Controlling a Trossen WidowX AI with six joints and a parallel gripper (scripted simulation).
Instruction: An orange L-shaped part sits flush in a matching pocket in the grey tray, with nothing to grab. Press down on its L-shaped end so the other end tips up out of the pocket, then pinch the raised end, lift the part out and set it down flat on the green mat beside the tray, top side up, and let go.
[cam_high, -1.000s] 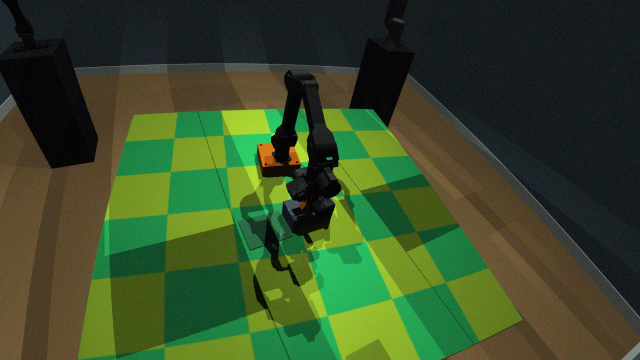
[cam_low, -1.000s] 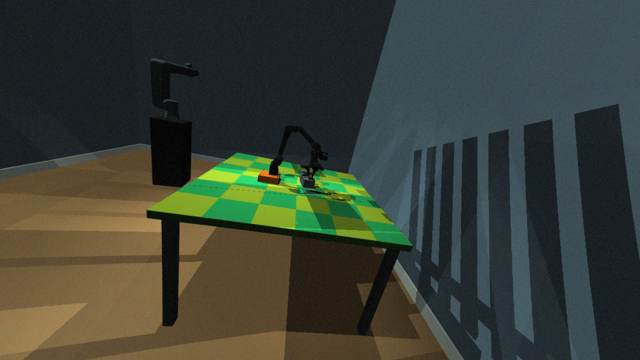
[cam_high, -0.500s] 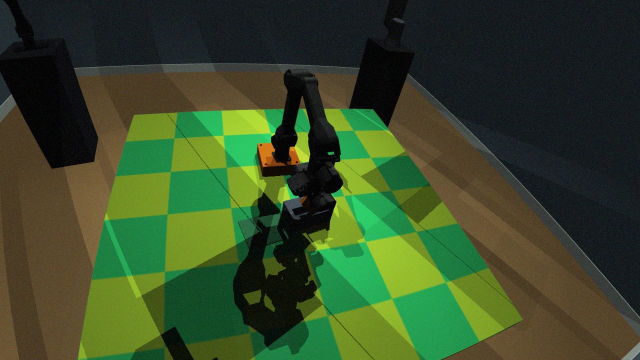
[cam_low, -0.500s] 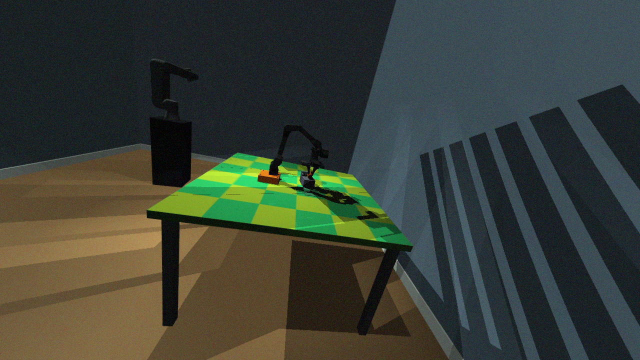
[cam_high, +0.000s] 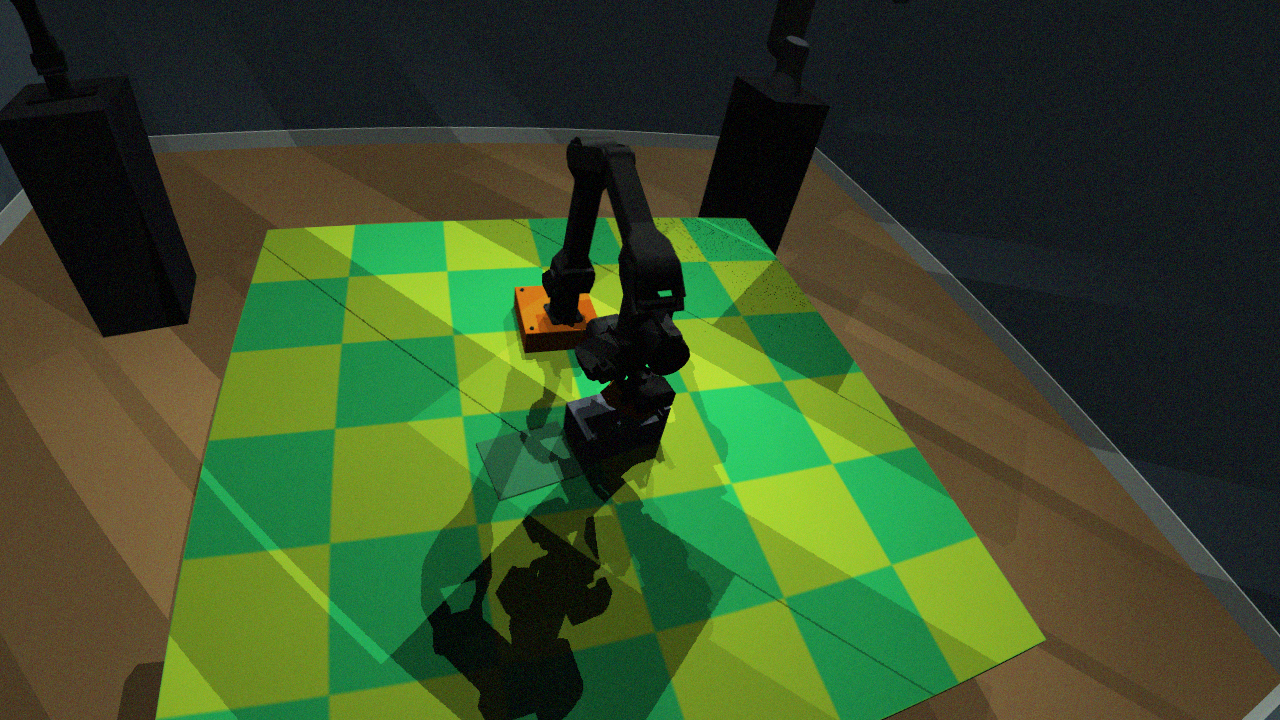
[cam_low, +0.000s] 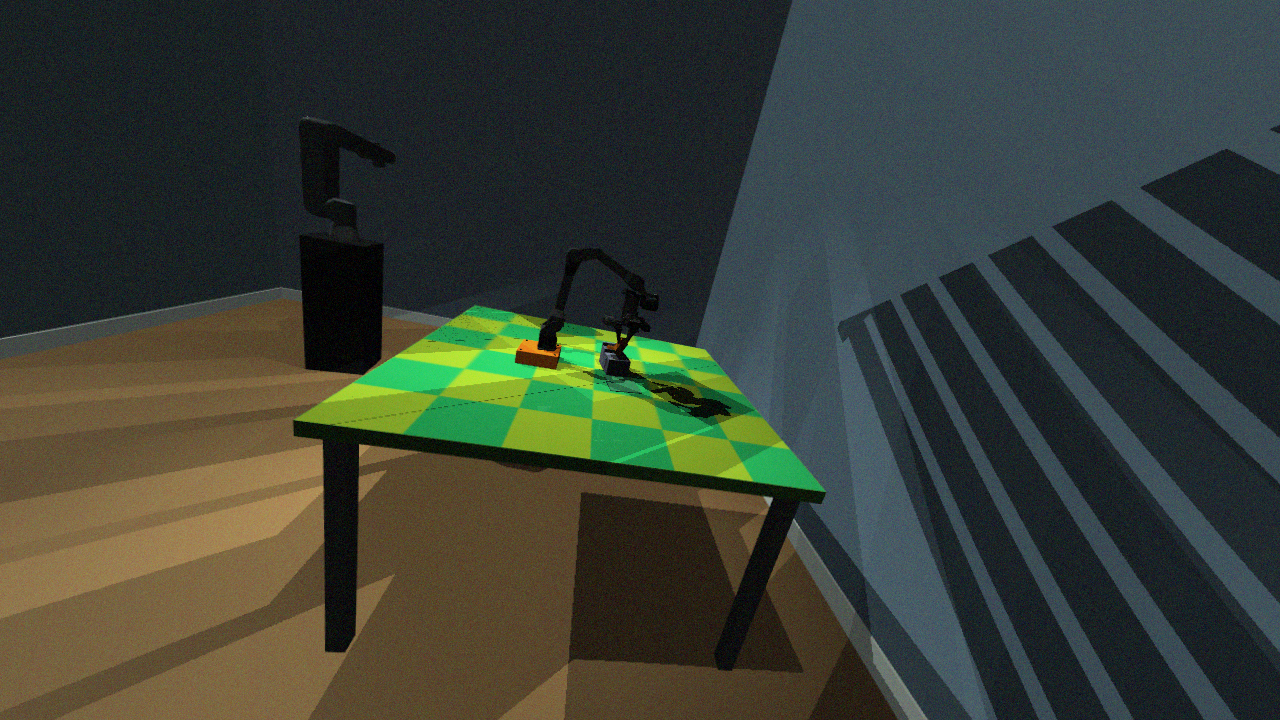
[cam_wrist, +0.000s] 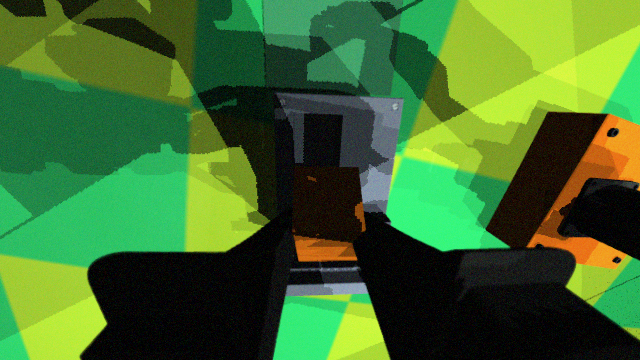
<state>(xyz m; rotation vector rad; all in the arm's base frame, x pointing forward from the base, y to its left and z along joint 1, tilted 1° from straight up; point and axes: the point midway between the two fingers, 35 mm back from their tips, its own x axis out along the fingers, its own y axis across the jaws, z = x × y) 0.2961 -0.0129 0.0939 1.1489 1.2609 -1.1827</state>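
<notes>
The green mat is 14 cm to the right of my gripper tip and 13 cm below it. Round my gripper tip: orange L-shaped part 3 cm to the left, 3 cm below, 2 cm behind.
</notes>
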